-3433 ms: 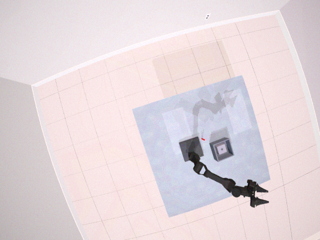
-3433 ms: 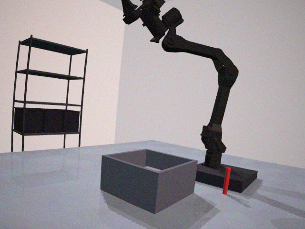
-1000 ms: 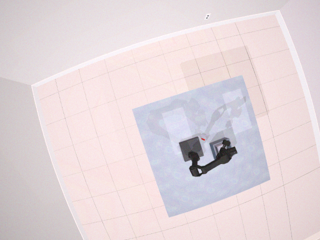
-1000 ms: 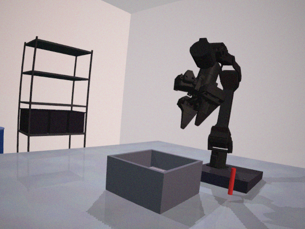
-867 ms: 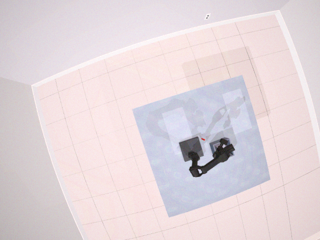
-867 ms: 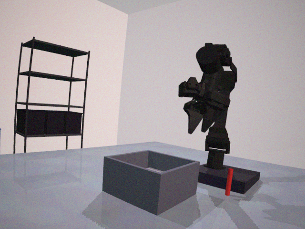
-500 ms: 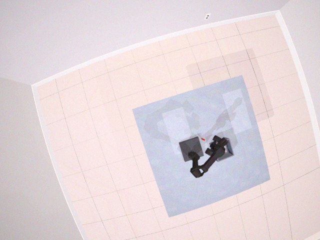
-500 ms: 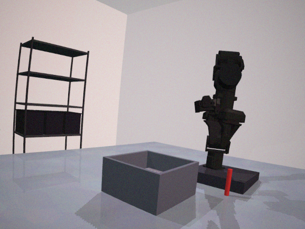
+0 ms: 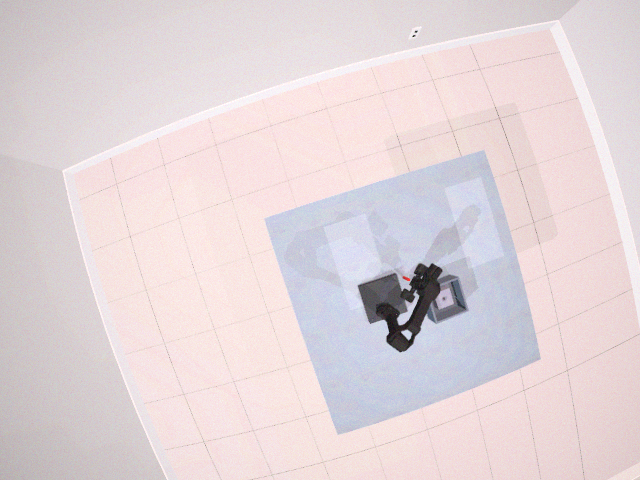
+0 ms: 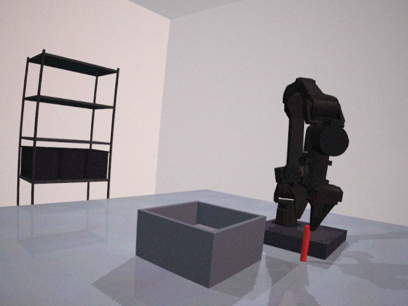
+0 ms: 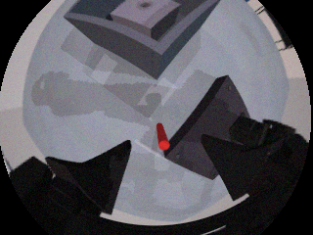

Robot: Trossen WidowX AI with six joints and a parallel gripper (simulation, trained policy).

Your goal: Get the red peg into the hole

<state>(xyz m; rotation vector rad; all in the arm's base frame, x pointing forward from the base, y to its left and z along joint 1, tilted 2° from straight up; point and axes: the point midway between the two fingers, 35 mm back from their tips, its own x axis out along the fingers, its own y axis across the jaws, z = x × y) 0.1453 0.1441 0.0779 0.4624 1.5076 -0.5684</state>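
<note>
Now: gripper tip 1 cm to the right of the red peg and 4 cm above it. From my gripper tip the other things lie so: grey box 19 cm ahead, 12 cm to the right, 6 cm below; then plate 19 cm ahead, 12 cm to the right, 4 cm below.
</note>
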